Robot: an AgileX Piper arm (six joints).
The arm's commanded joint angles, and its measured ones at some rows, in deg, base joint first. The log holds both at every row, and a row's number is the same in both.
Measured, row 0:
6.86, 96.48, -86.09, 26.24, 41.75, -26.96
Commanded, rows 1 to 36:
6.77, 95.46, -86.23, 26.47, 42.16, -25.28
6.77, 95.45, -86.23, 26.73, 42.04, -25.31
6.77, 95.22, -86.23, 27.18, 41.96, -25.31
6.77, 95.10, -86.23, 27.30, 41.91, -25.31
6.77, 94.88, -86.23, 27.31, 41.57, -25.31
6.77, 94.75, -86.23, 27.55, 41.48, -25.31
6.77, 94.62, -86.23, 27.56, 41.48, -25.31
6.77, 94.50, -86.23, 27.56, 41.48, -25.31
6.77, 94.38, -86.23, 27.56, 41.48, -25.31
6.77, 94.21, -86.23, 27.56, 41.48, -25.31
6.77, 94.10, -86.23, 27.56, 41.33, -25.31
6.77, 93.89, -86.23, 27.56, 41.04, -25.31
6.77, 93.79, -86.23, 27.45, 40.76, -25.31
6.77, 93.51, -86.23, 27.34, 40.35, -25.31
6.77, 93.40, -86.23, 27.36, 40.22, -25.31
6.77, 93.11, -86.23, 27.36, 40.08, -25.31
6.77, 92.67, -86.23, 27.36, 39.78, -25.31
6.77, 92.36, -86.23, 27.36, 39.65, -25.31
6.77, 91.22, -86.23, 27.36, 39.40, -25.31
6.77, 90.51, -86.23, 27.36, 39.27, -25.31
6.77, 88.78, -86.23, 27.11, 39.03, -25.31
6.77, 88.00, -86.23, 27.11, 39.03, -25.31
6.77, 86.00, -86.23, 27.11, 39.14, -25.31
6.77, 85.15, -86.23, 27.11, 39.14, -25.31
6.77, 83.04, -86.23, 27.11, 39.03, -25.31
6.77, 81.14, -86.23, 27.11, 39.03, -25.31
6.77, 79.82, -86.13, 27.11, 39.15, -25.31
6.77, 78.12, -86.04, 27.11, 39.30, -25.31
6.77, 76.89, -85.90, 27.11, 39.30, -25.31
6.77, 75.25, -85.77, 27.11, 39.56, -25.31
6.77, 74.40, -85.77, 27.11, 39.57, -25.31
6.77, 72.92, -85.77, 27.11, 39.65, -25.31
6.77, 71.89, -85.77, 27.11, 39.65, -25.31
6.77, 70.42, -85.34, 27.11, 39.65, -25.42
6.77, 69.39, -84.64, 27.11, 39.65, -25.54
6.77, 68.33, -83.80, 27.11, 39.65, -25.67
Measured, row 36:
6.86, 71.83, -85.97, 27.05, 39.74, -25.45
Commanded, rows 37 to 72:
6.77, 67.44, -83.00, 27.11, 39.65, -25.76
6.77, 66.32, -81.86, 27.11, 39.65, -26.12
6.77, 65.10, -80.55, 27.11, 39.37, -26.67
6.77, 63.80, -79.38, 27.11, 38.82, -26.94
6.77, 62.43, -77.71, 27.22, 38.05, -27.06
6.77, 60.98, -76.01, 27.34, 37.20, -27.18
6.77, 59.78, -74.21, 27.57, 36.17, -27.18
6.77, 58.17, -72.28, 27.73, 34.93, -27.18
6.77, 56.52, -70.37, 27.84, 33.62, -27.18
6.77, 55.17, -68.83, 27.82, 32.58, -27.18
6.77, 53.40, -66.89, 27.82, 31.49, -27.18
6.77, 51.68, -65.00, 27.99, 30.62, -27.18
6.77, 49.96, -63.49, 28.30, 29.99, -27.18
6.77, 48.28, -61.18, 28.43, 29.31, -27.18
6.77, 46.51, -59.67, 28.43, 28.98, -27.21
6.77, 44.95, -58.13, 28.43, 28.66, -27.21
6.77, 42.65, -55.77, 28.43, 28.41, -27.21
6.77, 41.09, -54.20, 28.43, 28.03, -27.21
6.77, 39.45, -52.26, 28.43, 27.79, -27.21
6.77, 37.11, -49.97, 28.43, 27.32, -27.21
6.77, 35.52, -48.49, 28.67, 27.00, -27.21
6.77, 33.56, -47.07, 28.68, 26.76, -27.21
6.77, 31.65, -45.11, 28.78, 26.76, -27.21
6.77, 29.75, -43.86, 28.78, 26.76, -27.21
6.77, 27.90, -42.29, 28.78, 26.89, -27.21
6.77, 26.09, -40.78, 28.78, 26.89, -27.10
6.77, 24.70, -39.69, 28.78, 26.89, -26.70
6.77, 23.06, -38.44, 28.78, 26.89, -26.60
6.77, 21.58, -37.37, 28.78, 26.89, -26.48
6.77, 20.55, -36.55, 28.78, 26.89, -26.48
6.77, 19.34, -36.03, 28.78, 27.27, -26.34
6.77, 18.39, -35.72, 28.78, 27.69, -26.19
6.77, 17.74, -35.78, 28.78, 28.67, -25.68
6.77, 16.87, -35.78, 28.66, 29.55, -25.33
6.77, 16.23, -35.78, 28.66, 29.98, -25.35
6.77, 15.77, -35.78, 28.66, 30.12, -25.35
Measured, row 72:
6.86, 18.15, -36.19, 28.43, 28.95, -26.04
